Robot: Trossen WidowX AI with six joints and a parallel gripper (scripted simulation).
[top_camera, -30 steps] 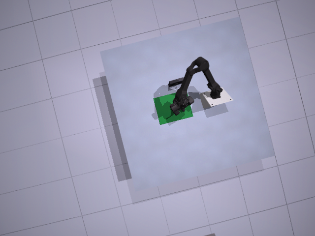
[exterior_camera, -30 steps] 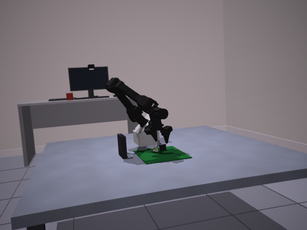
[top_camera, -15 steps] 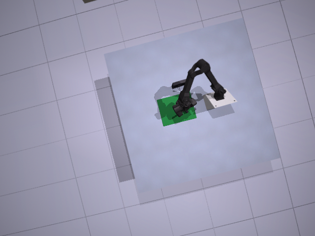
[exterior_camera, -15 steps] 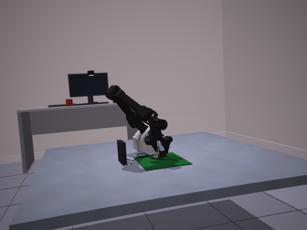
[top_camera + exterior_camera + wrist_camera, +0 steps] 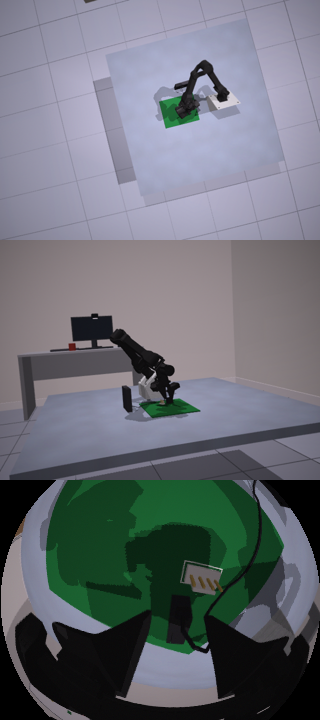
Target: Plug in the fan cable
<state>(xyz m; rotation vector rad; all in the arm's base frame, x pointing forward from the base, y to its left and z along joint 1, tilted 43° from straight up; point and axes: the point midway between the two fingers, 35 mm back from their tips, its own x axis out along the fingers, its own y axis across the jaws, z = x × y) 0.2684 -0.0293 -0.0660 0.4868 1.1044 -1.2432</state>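
The black fan plug lies 1 cm to the left of my gripper tip. The rest, counted from my gripper tip: four-pin header: 4 cm to the right, 2 cm below; then black fan: 22 cm to the right, 4 cm above, 1 cm ahead; then green board: 7 cm ahead, 4 cm below, 3 cm to the right.
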